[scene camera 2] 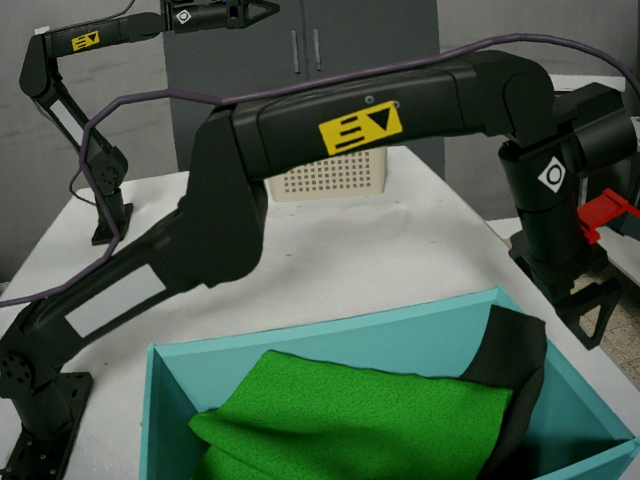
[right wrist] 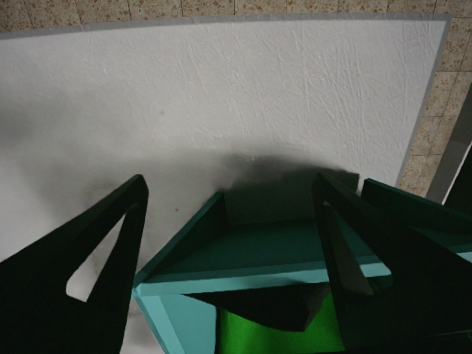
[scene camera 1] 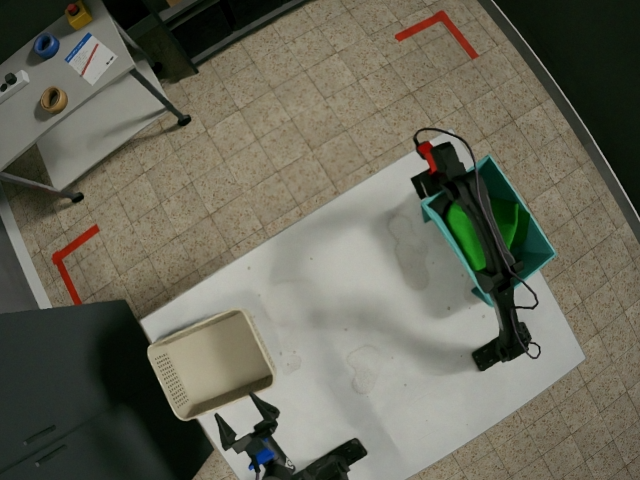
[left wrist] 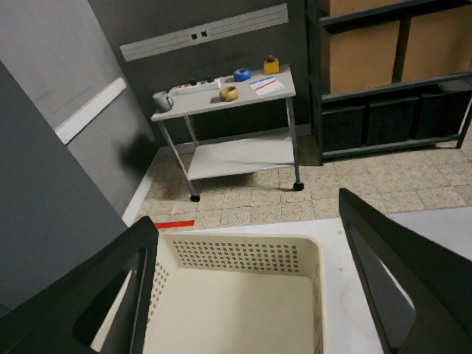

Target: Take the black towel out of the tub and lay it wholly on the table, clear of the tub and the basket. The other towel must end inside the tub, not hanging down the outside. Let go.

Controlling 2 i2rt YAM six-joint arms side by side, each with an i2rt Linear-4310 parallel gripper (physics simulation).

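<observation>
The teal tub [scene camera 1: 496, 178] [scene camera 2: 330, 330] [right wrist: 250, 282] stands on the white table [scene camera 1: 320, 273] [right wrist: 240, 90]. The green towel [scene camera 1: 465, 235] [scene camera 2: 361, 413] [right wrist: 280, 340] lies crumpled inside. The black towel [scene camera 2: 516, 346] [right wrist: 280, 307] rises in the tub's corner, its top near the rim, the rest running under the green one; the arm mostly hides this corner in scene camera 1. My right gripper [scene camera 1: 429, 196] [scene camera 2: 563, 310] [right wrist: 230, 180] is open and empty, above and just outside that end of the tub. My left gripper [scene camera 1: 234, 404] [left wrist: 240, 211] is open and empty beside the basket [scene camera 1: 258, 341] [scene camera 2: 330, 180] [left wrist: 240, 310].
The basket is empty and stands at the table's far end from the tub. My right arm [scene camera 1: 480, 227] [scene camera 2: 356, 118] reaches over the tub. A grey cabinet [scene camera 1: 62, 382] stands beside the basket. A trolley holding tape rolls and a shelf unit stand beyond the table.
</observation>
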